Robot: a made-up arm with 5 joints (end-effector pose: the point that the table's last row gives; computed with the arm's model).
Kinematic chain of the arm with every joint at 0, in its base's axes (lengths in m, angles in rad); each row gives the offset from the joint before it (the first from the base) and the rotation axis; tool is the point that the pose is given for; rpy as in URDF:
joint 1: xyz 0 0 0.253 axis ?
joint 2: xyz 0 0 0 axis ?
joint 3: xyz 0.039 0 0.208 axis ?
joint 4: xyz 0.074 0 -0.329 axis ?
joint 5: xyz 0.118 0 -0.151 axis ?
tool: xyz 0 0 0 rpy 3.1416 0 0
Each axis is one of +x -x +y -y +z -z.
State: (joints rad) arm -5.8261 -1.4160 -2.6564 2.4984 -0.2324
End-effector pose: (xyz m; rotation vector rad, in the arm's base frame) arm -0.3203 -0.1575 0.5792 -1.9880 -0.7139 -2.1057
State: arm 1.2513 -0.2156 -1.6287 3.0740 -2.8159
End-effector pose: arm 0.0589 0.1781 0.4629 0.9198 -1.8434 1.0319
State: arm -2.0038 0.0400 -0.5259 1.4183 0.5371
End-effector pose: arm -0.0904 -0.1955 0.0182 -0.7012 2.2641 0.8861
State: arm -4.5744 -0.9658 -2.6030 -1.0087 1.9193
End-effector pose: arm 0.0713 -0.5131 0.5755 1.4400 -0.1521 0.3993
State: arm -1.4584 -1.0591 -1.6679 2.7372 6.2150
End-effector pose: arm 0.0021 -0.0189 0.5676 -2.4073 2.0076 0.0115
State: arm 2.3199 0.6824 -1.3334 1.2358 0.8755
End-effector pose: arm -0.2960 0.3183 -0.0181 1.9186 1.6902 0.0207
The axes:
joint 1: +z
joint 2: +y
joint 3: +y
joint 4: +y
joint 5: -z

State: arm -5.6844 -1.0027 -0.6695 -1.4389 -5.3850
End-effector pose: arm 0.0431 0.0294 0.6592 -0.0338 0.0051 -1.6445
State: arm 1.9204 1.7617 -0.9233 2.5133 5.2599
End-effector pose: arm 0.0282 -0.0773 0.0725 -0.0258 -0.2602 -2.2345
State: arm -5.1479 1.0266 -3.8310 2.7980 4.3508
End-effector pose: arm 0.1502 0.3229 0.5120 0.1160 3.1370 0.0092
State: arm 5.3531 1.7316 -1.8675 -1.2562 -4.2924
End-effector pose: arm 0.2908 -0.3900 -0.0455 -0.2217 2.0004 -1.4507
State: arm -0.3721 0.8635 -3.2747 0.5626 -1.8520
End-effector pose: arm 0.4291 -0.1675 0.8078 0.9850 0.8993 0.7826
